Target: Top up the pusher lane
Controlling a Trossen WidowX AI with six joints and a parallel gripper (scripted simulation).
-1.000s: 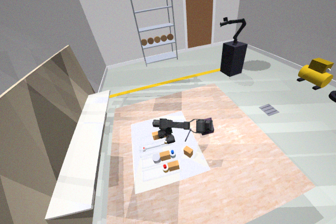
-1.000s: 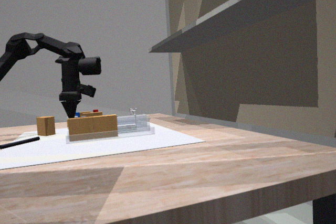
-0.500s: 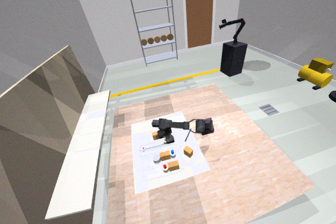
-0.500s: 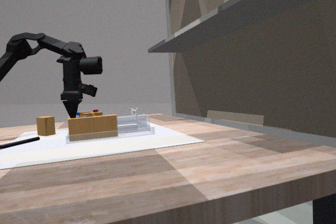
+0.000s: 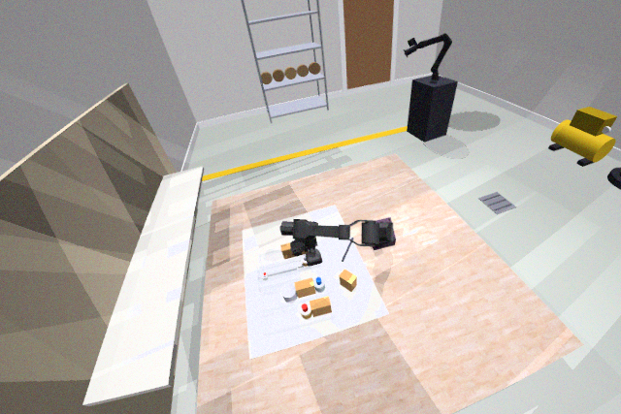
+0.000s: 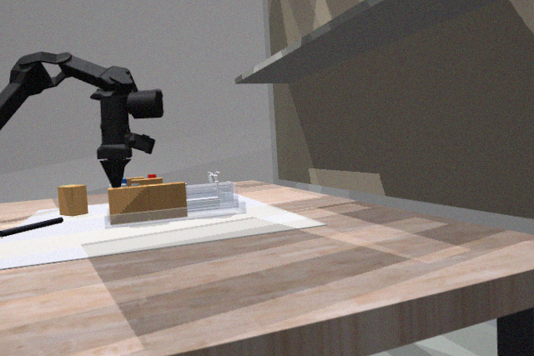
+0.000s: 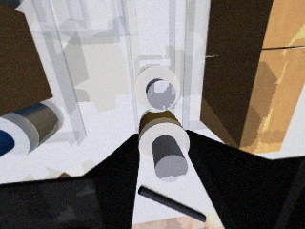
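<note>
Now: the clear sprung lane 150 mm ahead of my gripper tip and 40 mm below it. The rest, counted from my gripper tip: black rod (170 mm behind, 50 mm below); then red part (220 mm ahead, 10 mm to the left, 10 mm above); then tan box (90 mm behind, 160 mm to the left, 20 mm below).
</note>
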